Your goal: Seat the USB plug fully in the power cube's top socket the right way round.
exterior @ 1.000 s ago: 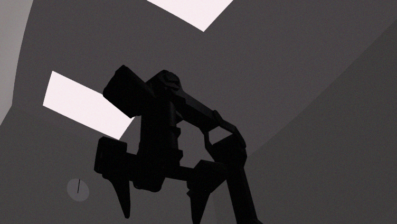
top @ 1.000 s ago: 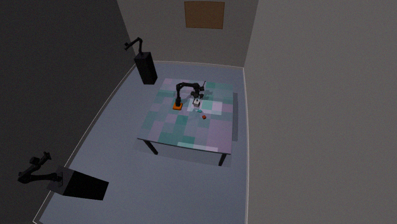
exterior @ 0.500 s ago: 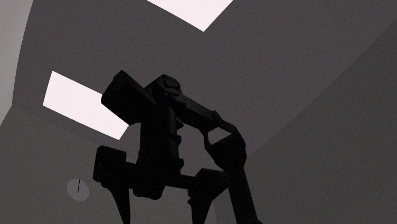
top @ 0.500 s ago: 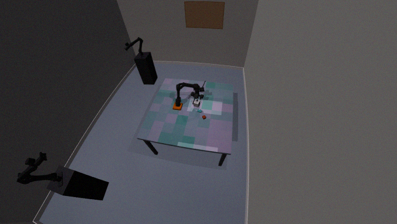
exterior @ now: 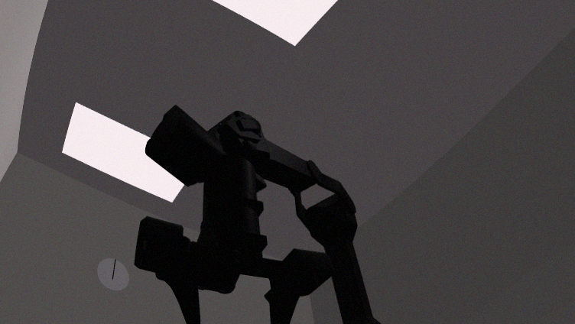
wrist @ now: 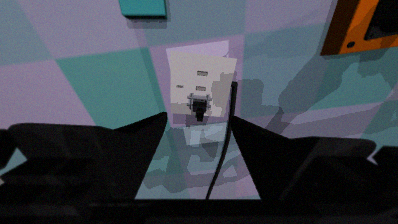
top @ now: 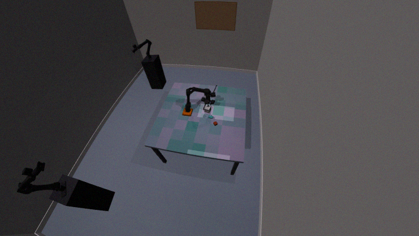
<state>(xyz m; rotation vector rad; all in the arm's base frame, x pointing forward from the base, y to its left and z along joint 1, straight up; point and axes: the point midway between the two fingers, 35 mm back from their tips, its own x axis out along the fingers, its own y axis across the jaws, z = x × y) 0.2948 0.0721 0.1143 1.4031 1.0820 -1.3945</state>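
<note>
My gripper tip is now 2 cm above the dark USB plug. Round my gripper tip: red block: 26 cm to the right, 13 cm ahead, 9 cm below; then teal block: 15 cm to the right, 10 cm below, 5 cm ahead.
</note>
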